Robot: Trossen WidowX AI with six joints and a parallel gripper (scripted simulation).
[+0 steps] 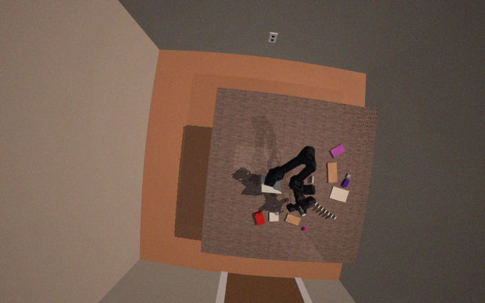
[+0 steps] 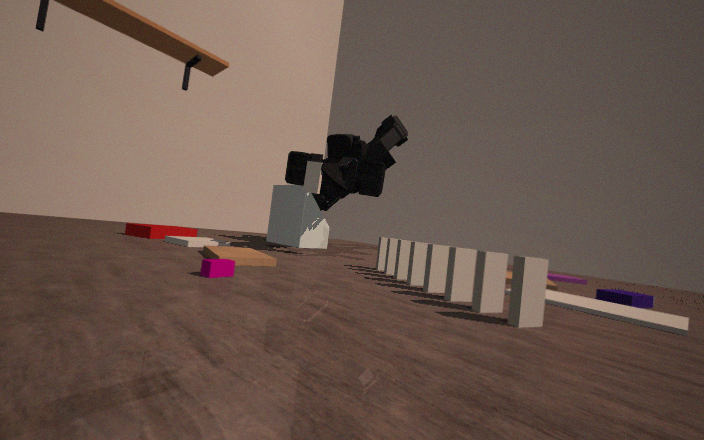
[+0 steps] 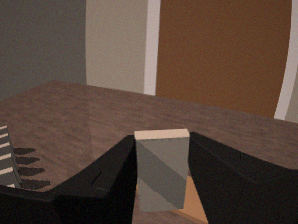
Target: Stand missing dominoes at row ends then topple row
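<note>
Right now my gripper tip is 14 cm above the tan slab, 10 cm to the left of it and 1 cm short of it. The rest, counted from my gripper tip: magenta cube: 16 cm to the right, 14 cm below, 11 cm ahead; then red block: 25 cm behind, 15 cm to the right, 14 cm below; then white tile: 15 cm behind, 14 cm below, 11 cm to the right.
</note>
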